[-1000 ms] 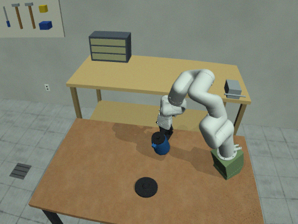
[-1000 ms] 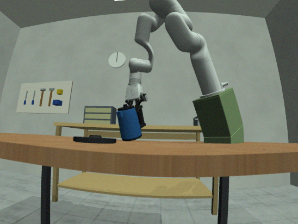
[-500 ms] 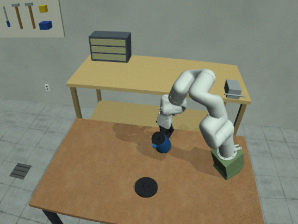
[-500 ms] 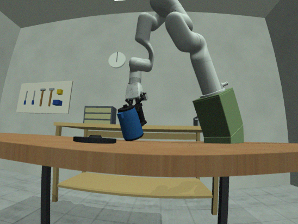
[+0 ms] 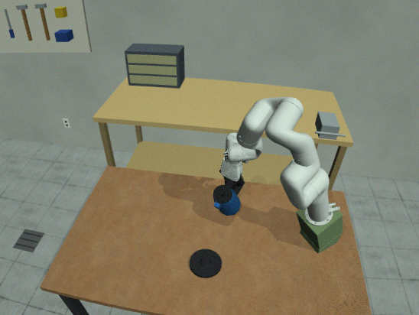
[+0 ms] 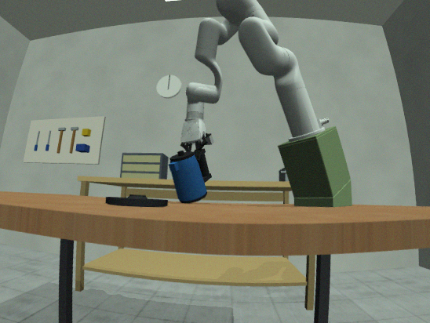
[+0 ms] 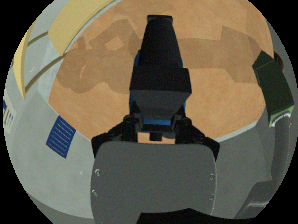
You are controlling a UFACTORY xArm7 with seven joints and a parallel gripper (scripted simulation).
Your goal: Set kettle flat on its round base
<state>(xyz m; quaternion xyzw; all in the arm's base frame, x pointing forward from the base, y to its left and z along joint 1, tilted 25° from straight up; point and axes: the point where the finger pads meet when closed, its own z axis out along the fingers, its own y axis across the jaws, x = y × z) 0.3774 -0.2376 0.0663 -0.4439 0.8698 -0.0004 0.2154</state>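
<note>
The blue kettle is 7 cm below my hand. Also, from my hand: round black base 11 cm ahead, 34 cm to the left, 19 cm below.
</note>
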